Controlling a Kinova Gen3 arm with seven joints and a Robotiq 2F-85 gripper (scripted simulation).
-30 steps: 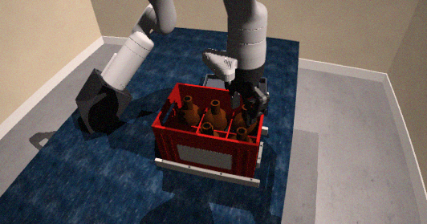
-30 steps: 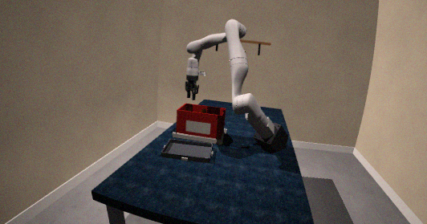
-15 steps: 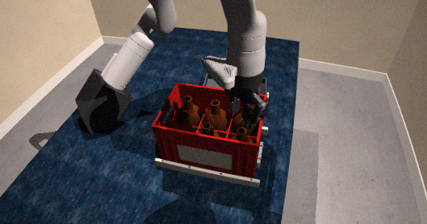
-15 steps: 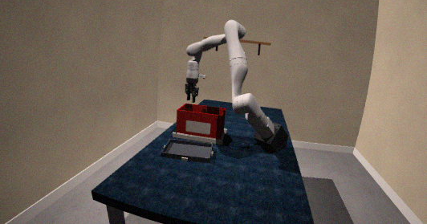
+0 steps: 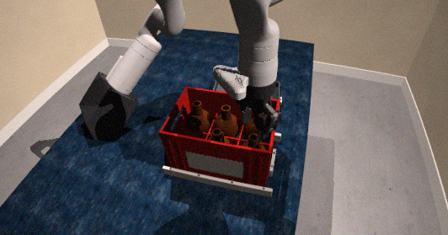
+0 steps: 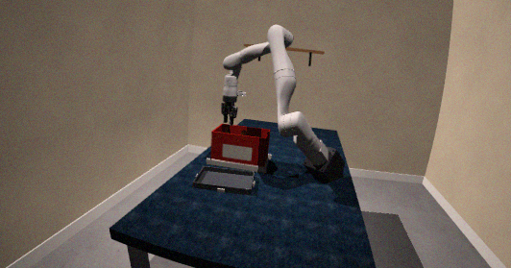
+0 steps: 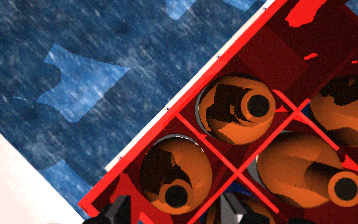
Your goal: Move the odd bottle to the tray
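Now: the crate 120 mm below my hand, 100 mm behind it and 10 mm to the left of it. Round my hand: grey tray (270 mm to the left, 190 mm below, 180 mm behind).
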